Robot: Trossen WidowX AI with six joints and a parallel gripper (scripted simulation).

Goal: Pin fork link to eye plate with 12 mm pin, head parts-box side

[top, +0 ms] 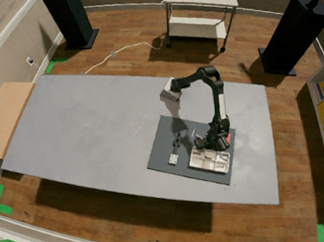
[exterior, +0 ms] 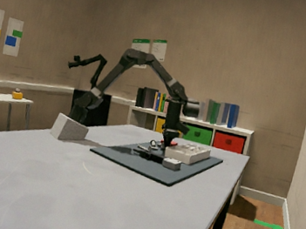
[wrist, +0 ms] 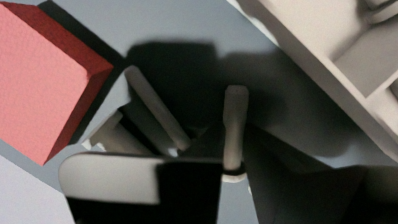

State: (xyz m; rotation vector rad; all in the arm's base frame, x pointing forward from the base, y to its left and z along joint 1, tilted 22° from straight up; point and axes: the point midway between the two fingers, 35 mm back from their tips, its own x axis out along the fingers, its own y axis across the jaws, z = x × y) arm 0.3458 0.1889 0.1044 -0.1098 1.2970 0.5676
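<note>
Now: the eye plate 190 mm to the right of my hand, 30 mm below it and 30 mm ahead of it. From my hand the other things lie so: mat: 90 mm to the right, 40 mm below, 30 mm ahead; headed pin: 30 mm below; thick pin: 70 mm behind, 30 mm below, 10 mm to the left.
</note>
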